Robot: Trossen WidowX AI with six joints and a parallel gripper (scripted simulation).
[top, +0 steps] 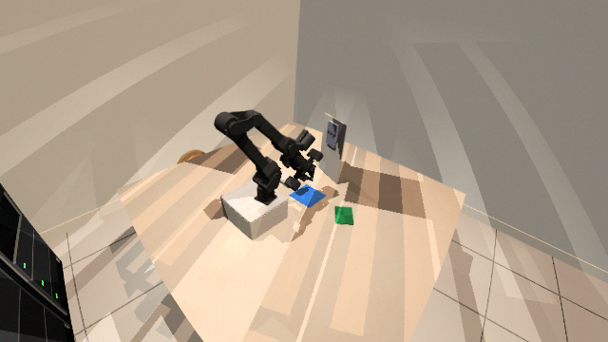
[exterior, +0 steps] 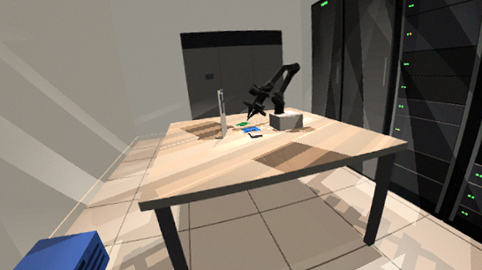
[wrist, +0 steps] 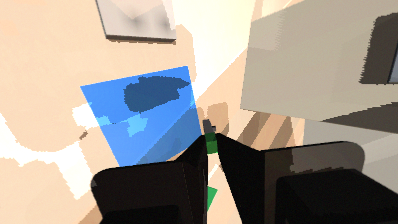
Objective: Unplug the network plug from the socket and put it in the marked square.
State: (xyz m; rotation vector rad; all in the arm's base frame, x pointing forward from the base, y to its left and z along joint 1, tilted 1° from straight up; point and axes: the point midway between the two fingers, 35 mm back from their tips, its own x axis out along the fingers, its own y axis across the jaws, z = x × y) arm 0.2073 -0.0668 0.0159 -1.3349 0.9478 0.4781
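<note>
My gripper tip is 1 cm past the blue square, 1 cm to the right of it and 8 cm above it. Round my gripper tip: upright panel: 20 cm ahead, 5 cm above; then plug: right at my gripper tip.
</note>
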